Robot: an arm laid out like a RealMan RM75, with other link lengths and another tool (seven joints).
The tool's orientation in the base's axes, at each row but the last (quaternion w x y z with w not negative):
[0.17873, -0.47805, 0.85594, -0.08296]
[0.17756, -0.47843, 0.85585, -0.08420]
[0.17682, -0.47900, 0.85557, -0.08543]
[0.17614, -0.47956, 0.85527, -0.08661]
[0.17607, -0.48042, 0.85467, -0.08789]
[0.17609, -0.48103, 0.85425, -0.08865]
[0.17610, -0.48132, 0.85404, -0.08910]
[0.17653, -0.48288, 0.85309, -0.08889]
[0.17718, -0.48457, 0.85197, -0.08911]
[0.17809, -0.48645, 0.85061, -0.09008]
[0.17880, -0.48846, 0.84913, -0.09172]
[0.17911, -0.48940, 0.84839, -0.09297]
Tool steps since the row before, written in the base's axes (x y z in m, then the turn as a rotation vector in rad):
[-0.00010, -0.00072, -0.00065, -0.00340, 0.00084, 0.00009]
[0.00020, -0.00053, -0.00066, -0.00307, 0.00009, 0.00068]
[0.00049, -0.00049, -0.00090, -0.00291, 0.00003, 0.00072]
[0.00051, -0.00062, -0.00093, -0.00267, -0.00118, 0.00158]
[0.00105, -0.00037, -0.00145, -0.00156, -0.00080, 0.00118]
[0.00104, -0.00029, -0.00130, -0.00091, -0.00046, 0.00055]
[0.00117, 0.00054, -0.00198, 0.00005, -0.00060, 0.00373]
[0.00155, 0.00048, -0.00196, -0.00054, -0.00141, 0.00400]
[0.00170, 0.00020, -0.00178, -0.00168, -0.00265, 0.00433]
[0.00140, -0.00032, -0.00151, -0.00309, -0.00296, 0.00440]
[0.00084, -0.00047, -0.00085, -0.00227, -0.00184, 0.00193]
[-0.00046, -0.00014, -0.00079, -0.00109, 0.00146, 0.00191]
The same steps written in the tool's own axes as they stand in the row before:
[0.00081, -0.00010, 0.00054, 0.00090, 0.00310, -0.00137]
[0.00050, -0.00023, 0.00067, 0.00124, 0.00226, -0.00181]
[0.00038, -0.00036, 0.00101, 0.00121, 0.00209, -0.00178]
[0.00049, -0.00043, 0.00104, 0.00194, 0.00099, -0.00251]
[0.00013, -0.00056, 0.00174, 0.00117, 0.00044, -0.00171]
[0.00003, -0.00056, 0.00160, 0.00071, 0.00030, -0.00087]
[-0.00059, -0.00001, 0.00229, -0.00031, -0.00155, -0.00343]
[-0.00072, -0.00035, 0.00242, 0.00060, -0.00159, -0.00392]
[-0.00058, -0.00067, 0.00230, 0.00212, -0.00143, -0.00469]
[-0.00005, -0.00078, 0.00193, 0.00303, -0.00049, -0.00532]
[0.00020, -0.00063, 0.00110, 0.00222, 0.00024, -0.00270]
[0.00050, 0.00056, 0.00054, -0.00117, 0.00097, -0.00216]

